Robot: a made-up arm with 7 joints.
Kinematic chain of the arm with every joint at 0, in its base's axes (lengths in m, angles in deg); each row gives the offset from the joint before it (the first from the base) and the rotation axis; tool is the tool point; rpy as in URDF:
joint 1: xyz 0 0 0.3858 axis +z
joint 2: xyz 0 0 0 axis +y
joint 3: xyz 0 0 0.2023 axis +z
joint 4: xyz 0.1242 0 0 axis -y
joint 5: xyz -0.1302 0 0.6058 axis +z
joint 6: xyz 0 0 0 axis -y
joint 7: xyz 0.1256 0 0 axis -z
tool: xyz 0 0 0 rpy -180 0 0
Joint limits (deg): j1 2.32..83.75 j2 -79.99..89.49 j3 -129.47..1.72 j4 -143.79..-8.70 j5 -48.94..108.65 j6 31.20..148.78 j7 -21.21..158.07
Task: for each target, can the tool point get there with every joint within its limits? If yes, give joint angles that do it. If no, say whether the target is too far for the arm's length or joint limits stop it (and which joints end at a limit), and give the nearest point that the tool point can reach.
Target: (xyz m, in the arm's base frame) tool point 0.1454 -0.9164 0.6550
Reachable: yes | joints 53.53 -63.79 -90.51 -61.88 34.75 123.85 51.45
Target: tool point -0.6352 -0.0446 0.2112
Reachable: no: joint limits stop it (at a limit: joint 1, joint 2, joint 3, joint 5, joint 6) | nearest point -0.8911 -0.1588 0.3077 | short by 0.296 m
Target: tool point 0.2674 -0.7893 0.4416
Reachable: yes | joints 25.74 39.07 -98.27 -120.08 -10.13 105.42 105.19
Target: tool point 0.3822 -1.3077 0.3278
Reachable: no: too far | nearest point 0.2754 -0.9423 0.3440 | short by 0.381 m
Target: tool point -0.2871 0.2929 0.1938
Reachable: no: joint limits stop it (at a limit: joint 1, joint 3, joint 4, joint 6) | nearest point -0.0504 0.5295 0.0010 | short by 0.386 m
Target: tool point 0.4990 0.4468 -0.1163
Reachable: yes | joints 75.81 41.85 -27.22 -115.95 71.54 85.35 105.62
